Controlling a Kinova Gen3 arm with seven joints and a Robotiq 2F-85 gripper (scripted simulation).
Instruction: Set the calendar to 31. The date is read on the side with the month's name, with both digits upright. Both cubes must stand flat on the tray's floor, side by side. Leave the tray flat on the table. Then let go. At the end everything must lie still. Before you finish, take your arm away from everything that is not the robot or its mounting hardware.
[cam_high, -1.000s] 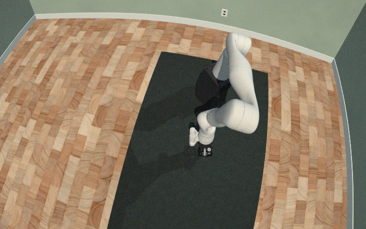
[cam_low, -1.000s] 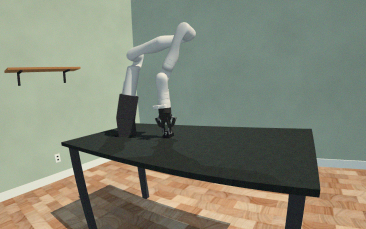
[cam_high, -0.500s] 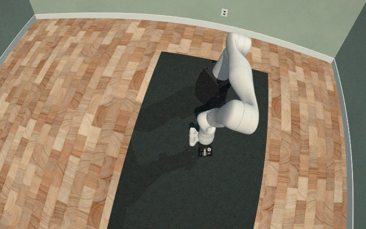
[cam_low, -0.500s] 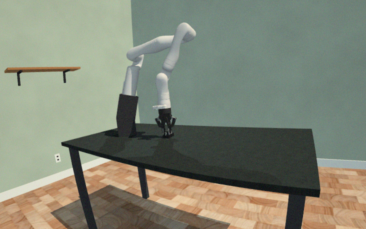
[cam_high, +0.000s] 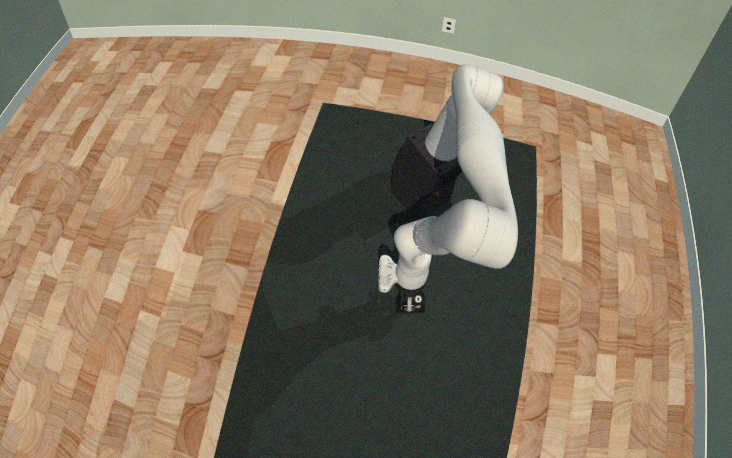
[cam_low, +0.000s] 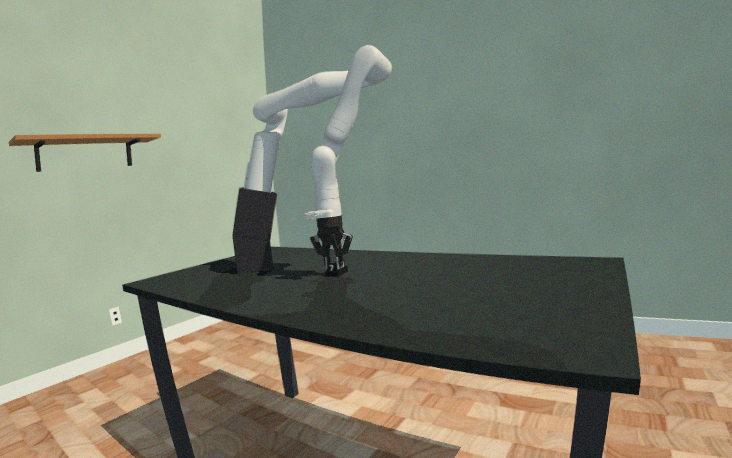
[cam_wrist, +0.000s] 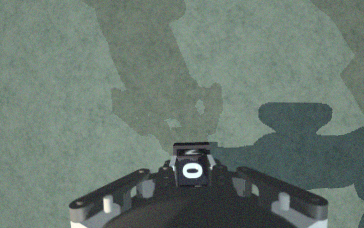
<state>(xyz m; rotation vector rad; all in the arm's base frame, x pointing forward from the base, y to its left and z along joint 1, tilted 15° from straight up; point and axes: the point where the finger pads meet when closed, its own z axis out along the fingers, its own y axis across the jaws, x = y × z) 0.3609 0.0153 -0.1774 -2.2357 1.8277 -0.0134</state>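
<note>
Now: the black calendar tray 30 mm below my hand and 20 mm to the left of it.
</note>
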